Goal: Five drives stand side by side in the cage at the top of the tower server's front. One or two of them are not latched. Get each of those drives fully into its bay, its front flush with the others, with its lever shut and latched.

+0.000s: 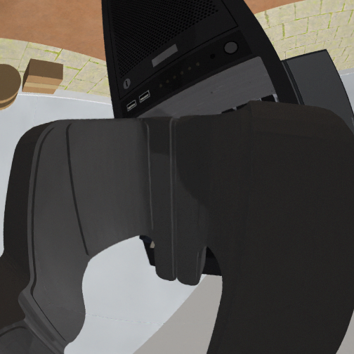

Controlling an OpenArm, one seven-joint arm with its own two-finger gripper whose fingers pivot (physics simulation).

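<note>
The black tower server [175,65] stands ahead, with its mesh, ports, round button and a plain grey strip above the drive cage. My gripper [186,202] is shut, its two fingers pressed side by side in front of the cage, with no drive between them. The fingers and their wide links cover nearly all of the cage. Small dark parts of the cage's top edge show at the upper right, and a bit of its lower left corner shows beside the fingers. The five drives and their levers are hidden, so which are latched cannot be told.
A dark grey box [320,80] stands close against the server's right side. A brown block [42,75] and a round brown piece [7,85] are at the far left. A pale brick-patterned band and an orange-brown surface lie behind the server.
</note>
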